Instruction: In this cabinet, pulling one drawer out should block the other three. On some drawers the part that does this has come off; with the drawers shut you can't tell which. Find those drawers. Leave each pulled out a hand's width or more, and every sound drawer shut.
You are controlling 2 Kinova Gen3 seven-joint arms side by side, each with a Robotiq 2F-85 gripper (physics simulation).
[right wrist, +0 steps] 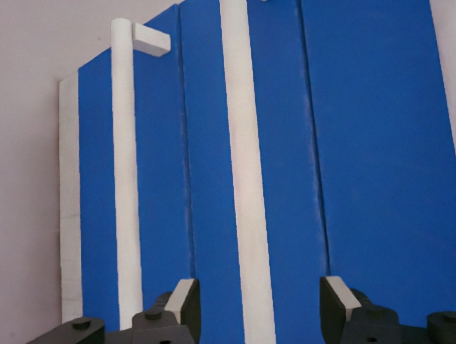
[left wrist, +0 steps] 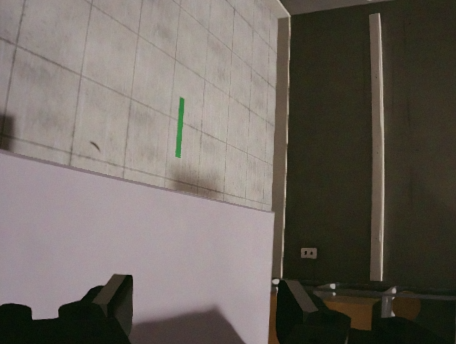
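Note:
The cabinet's blue drawer fronts fill most of the right wrist view. A left front [right wrist: 160, 150] has a white bar handle [right wrist: 125, 175] with a square post at its upper end. A middle front [right wrist: 287, 150] has a second white bar handle [right wrist: 246, 150]. A wide blue front [right wrist: 385, 150] lies to the right, with no handle showing. Thin dark seams part the fronts, which look about flush. My right gripper [right wrist: 259, 303] is open, its fingers to either side of the middle handle; contact cannot be told. My left gripper [left wrist: 205, 302] is open and empty, away from the cabinet.
In the left wrist view, a pale table top [left wrist: 150, 230] spans the lower left. Beyond its edge are the tiled floor [left wrist: 110, 100] with a green strip [left wrist: 180, 127], and a dark wall [left wrist: 330, 125]. An orange-brown object [left wrist: 350, 310] shows behind the right finger.

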